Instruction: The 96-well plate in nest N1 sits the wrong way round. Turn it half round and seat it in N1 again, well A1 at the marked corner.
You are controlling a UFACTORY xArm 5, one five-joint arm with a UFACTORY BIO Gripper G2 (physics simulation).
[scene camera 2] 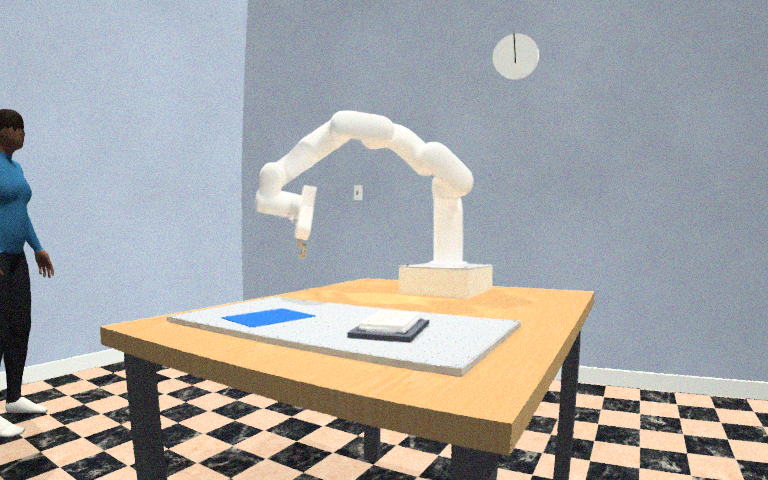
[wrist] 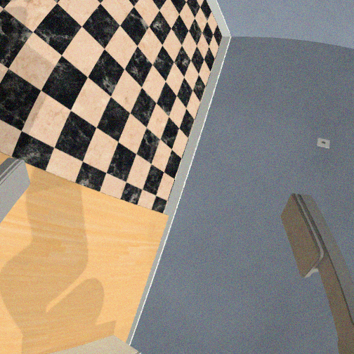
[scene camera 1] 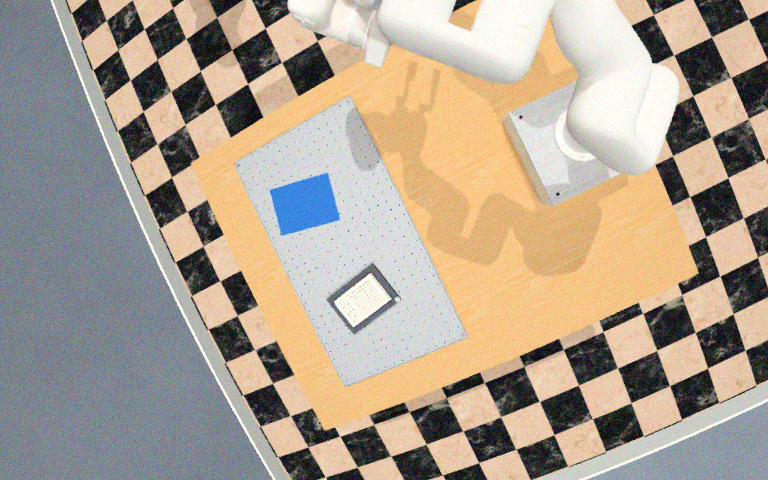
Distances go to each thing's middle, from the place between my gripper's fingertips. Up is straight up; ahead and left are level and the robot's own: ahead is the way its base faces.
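Flat blue rectangle (scene camera 1: 308,203): 260 mm to the left of my hand, 490 mm ahead of it, 170 mm below it. Off-white 96-well plate (scene camera 1: 367,296): 480 mm ahead of my hand, 550 mm to the left of it, 150 mm below it. Dark nest N1 (scene camera 1: 379,277): 160 mm below my hand, 480 mm ahead of it, 550 mm to the left of it.
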